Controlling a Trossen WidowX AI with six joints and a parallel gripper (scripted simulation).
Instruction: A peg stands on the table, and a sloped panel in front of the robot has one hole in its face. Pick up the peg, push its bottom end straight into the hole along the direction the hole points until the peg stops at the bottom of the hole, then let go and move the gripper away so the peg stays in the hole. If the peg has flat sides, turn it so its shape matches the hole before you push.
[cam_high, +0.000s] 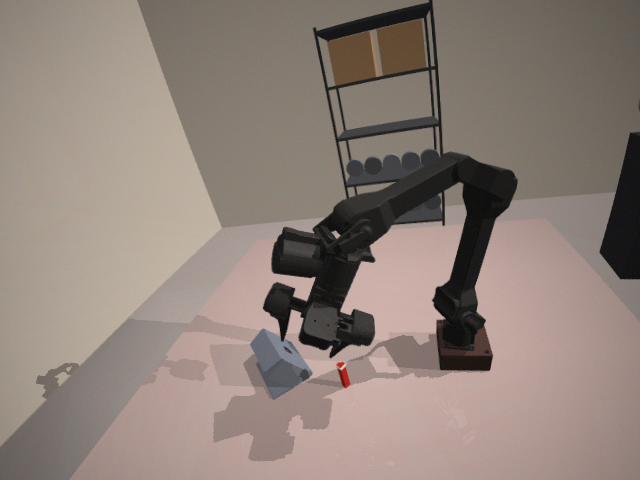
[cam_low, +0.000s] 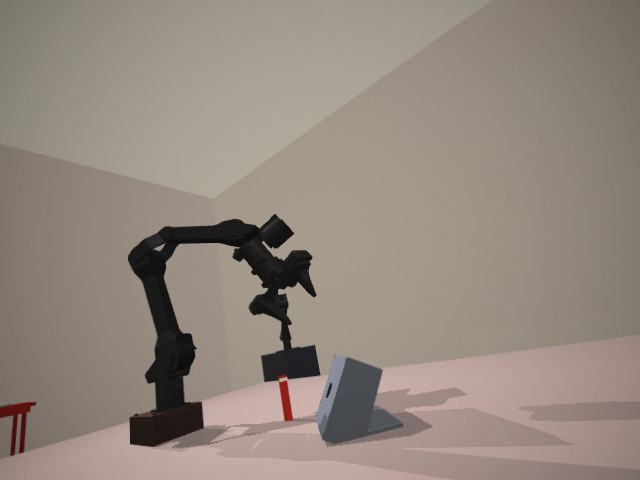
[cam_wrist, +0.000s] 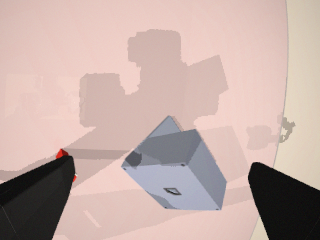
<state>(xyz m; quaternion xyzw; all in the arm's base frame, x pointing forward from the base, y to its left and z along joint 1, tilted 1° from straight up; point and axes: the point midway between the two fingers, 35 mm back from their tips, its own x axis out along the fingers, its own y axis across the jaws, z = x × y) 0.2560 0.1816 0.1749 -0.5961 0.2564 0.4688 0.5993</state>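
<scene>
The red peg lies 140 mm below my gripper tip, 60 mm to the right of it and 20 mm behind it. The rest, counted from my gripper tip: sloped grey panel (160 mm below, 150 mm ahead, 70 mm to the right).
</scene>
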